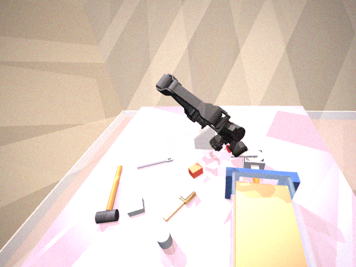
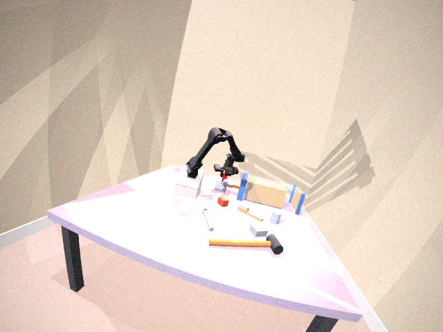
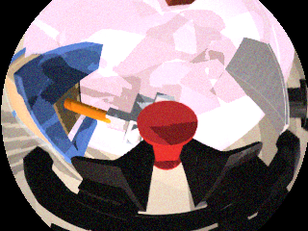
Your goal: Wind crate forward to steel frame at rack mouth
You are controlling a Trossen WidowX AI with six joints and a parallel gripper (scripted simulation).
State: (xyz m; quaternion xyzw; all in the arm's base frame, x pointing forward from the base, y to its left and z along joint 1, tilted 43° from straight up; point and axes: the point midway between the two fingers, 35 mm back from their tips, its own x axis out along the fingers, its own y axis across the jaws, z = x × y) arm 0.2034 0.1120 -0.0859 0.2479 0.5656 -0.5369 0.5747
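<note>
The crank handle lies 3 cm below my gripper tip and 2 cm to the left of it. The rest, counted from my gripper tip: grey winch: 10 cm below, 8 cm to the left, 2 cm behind; frame: 16 cm ahead, 8 cm to the left, 3 cm below; red knob: 1 cm to the right, 1 cm ahead.
</note>
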